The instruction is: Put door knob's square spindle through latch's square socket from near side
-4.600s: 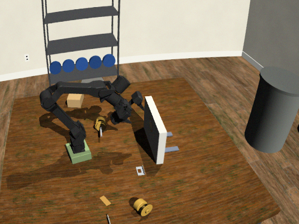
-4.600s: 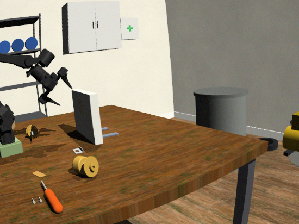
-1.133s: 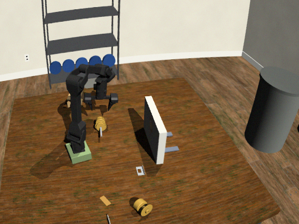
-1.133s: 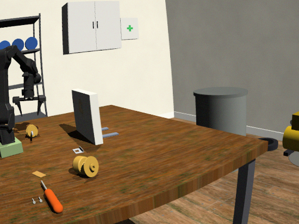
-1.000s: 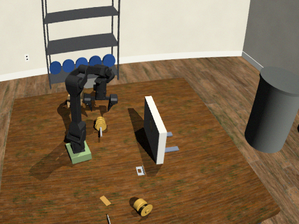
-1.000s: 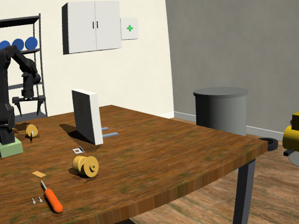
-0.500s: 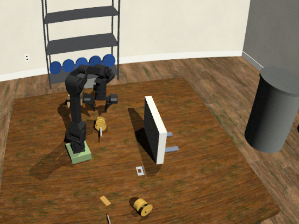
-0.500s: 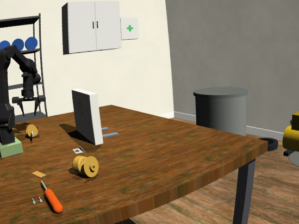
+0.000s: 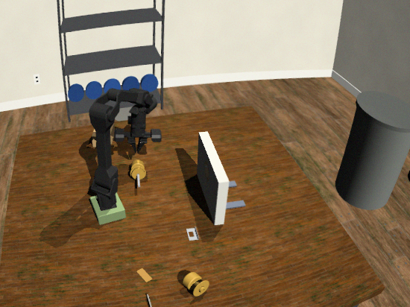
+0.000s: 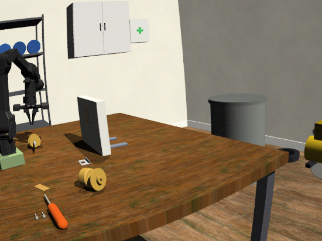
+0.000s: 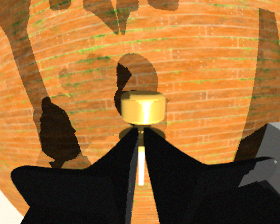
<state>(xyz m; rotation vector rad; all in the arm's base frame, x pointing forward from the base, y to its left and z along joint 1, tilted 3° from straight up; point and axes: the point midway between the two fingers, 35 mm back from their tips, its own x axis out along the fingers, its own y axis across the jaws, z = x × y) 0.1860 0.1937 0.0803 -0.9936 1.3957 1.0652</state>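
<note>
The door panel is 25 cm to the right of my hand, 21 cm ahead of it and 2 cm below it. Round my hand: orange screwdriver (69 cm to the right, 19 cm behind, 12 cm below); then tan plate (52 cm to the right, 15 cm behind, 14 cm below); then cardboard box (29 cm to the left, 11 cm below, 9 cm behind).
</note>
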